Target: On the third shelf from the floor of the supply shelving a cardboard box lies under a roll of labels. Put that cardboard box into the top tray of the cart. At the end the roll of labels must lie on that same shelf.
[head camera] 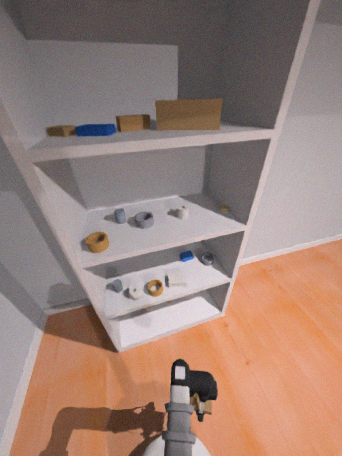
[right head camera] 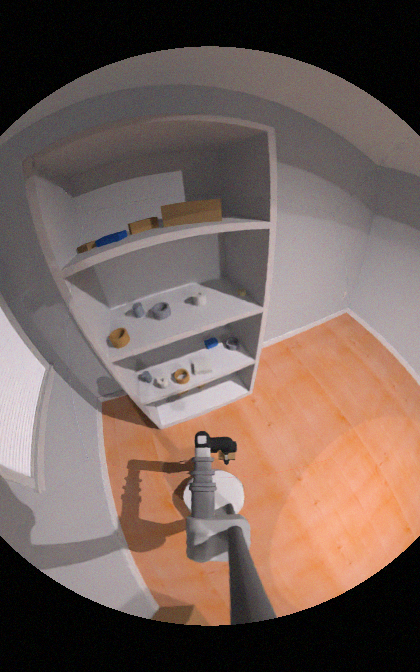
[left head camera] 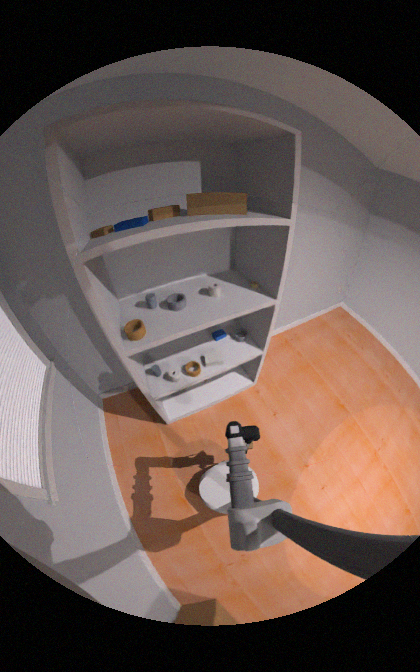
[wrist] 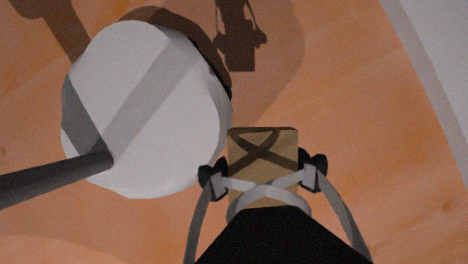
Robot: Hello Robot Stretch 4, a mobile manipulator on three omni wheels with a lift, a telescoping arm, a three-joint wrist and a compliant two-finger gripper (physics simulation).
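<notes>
My gripper is shut on a brown cardboard box, one finger on each side. The box hangs in the air above the floor, close to the round robot base in the wrist view. On the third shelf of the supply shelving, a small white roll, probably the labels, lies toward the back right, with no box visible under it. The cart does not show in these views.
The shelving stands ahead of the arm. Its top visible shelf holds a large brown box and a blue box. An orange ring lies on the third shelf. The white base is below the arm. A wall is at left.
</notes>
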